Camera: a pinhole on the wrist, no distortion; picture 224 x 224 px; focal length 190.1 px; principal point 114.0 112.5 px. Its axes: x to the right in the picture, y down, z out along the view. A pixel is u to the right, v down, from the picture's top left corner.
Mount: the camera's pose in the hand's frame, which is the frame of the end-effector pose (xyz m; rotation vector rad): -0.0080 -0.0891 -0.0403 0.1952 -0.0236 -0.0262
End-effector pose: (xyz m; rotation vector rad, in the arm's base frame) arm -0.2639 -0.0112 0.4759 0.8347 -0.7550 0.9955
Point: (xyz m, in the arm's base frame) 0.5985 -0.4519 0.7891
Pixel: outside the picture
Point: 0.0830 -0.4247 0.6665
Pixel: 170.9 27.3
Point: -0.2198 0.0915 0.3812
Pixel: behind the camera
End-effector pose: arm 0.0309 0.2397 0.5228 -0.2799 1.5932 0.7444
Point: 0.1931 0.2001 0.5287
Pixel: 73.4 106.1
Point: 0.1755 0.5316 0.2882
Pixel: outside the picture
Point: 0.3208 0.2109 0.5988
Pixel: 31.8 91.1
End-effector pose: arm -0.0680 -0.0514 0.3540 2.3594 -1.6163 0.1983
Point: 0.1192 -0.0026 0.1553
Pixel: 104.5 39.3
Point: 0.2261 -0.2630 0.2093
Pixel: outside the picture
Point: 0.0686 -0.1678 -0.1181
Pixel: 132.1 125.4
